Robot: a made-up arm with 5 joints.
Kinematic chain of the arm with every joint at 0, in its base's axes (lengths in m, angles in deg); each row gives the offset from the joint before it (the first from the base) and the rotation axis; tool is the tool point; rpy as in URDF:
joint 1: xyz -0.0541 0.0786 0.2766 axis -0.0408 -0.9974 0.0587
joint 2: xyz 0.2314 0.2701 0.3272 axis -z
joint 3: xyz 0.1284 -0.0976 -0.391 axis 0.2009 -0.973 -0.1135
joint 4: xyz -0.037 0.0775 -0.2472 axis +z
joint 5: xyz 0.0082 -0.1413 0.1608 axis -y
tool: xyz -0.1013 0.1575 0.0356 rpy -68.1 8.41 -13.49
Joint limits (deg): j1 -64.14..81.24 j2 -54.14..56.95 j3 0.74..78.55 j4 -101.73..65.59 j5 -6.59..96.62
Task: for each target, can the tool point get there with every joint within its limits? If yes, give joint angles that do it. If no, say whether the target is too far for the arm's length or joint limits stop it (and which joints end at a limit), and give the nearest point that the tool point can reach.
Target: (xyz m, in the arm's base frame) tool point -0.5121 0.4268 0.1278
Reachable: no: joint limits stop it (at a limit: joint 1, joint 2, joint 3) | nearest point -0.1529 0.2947 0.0003 | short by 0.403 m
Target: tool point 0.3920 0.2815 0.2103
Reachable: yes | joints 19.16 35.01 64.14 -2.13 42.58
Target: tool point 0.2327 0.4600 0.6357
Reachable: yes | joints 67.89 2.48 65.81 -69.26 52.42
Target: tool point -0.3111 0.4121 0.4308
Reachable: no: joint limits stop it (at a limit: joint 1, joint 2, joint 3, joint 4, joint 5) | nearest point 0.0067 0.5370 0.5031 | short by 0.349 m
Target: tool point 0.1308 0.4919 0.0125
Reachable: yes | joints -37.42 -34.67 60.26 -58.28 1.65
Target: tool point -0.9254 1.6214 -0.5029
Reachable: no: too far | nearest point -0.0563 0.5599 -0.1180 | short by 1.425 m
